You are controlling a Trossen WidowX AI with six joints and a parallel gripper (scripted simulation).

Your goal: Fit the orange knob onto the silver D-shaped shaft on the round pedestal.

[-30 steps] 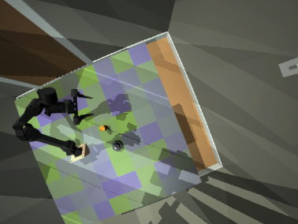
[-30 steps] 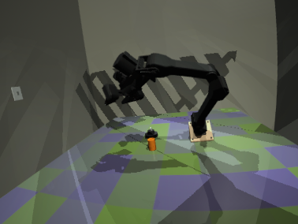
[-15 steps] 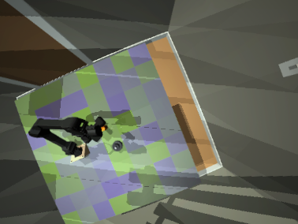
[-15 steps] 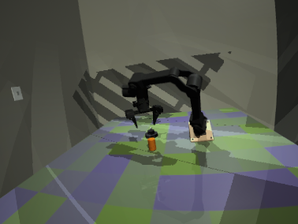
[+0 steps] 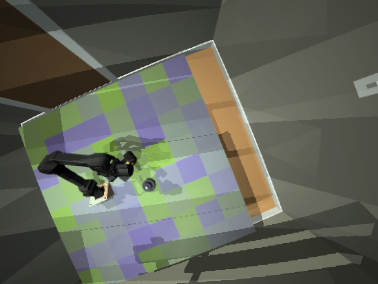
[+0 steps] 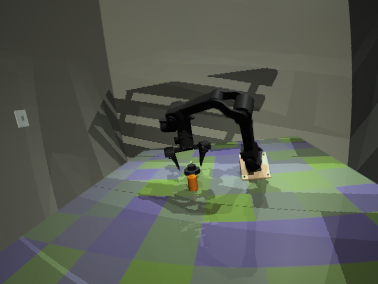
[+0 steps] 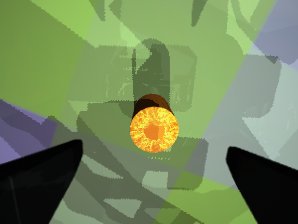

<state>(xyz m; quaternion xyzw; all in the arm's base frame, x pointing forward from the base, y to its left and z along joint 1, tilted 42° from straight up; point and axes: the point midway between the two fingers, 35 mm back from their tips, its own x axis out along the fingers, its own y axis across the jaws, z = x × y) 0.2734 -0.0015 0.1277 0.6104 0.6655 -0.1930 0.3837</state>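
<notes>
Now: the orange knob 50 mm below my gripper tip. The rest, counted from my gripper tip: round dark pedestal 20 mm ahead, 180 mm to the right, 70 mm below.
</notes>
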